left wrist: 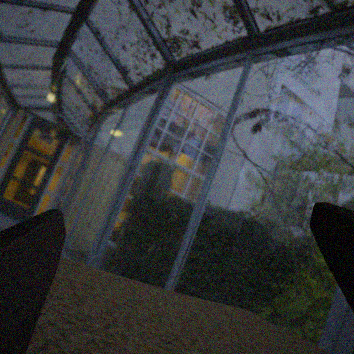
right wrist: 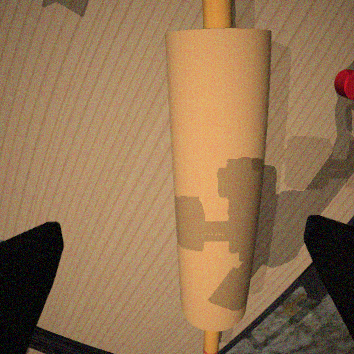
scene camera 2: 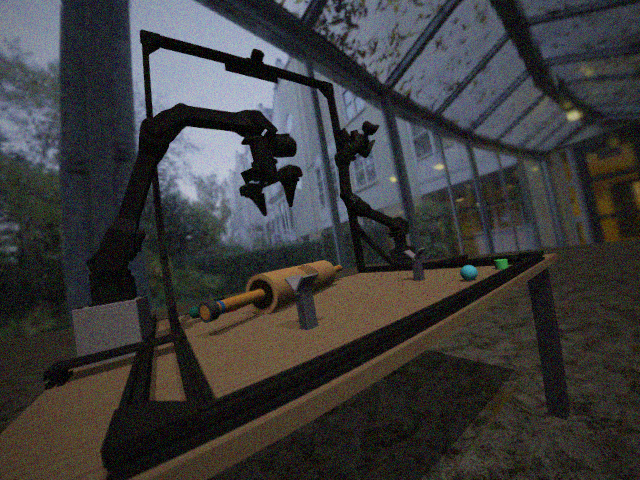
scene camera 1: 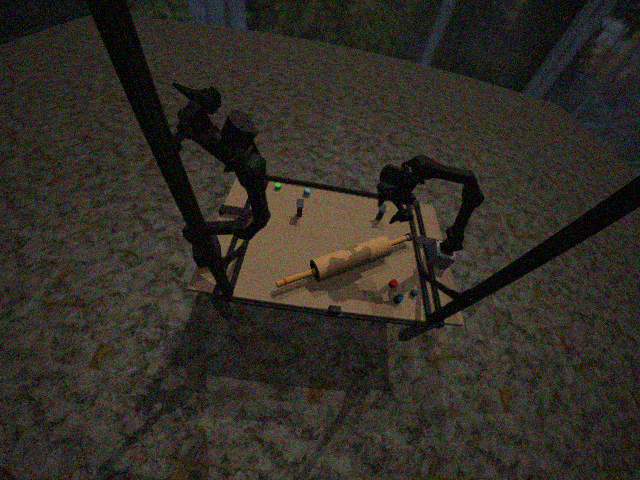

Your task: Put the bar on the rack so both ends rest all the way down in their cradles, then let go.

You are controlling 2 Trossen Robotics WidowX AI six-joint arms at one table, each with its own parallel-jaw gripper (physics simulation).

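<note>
The bar, a wooden rolling pin with thin orange handles, lies slantwise on the table, apart from the rack. The rack is two separate grey posts with forked tops: one post and another post; both cradles are empty. My right gripper is open and points down above the table; in the right wrist view the pin's thick body shows between and beyond its fingers, touching neither. My left gripper is open, raised high and away from the bar.
A red piece, a blue one and a teal one lie beside the pin. A green piece and a light blue ball lie near the far edge. Black frame bars border the table.
</note>
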